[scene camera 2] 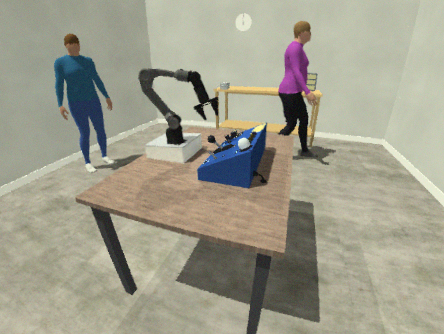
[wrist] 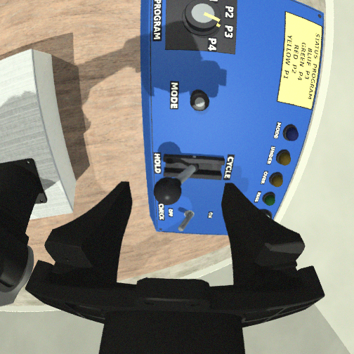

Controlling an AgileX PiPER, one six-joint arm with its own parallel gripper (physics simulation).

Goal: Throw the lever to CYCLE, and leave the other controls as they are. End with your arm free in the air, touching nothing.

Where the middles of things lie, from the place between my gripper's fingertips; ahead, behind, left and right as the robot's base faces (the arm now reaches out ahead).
Right now the lever (wrist: 167, 190) is 110 mm below my hand, 70 mm to the right of it and 60 mm ahead of it. From my hand the other things lie so: blue control panel (scene camera 2: 236, 164): 170 mm ahead, 140 mm below.
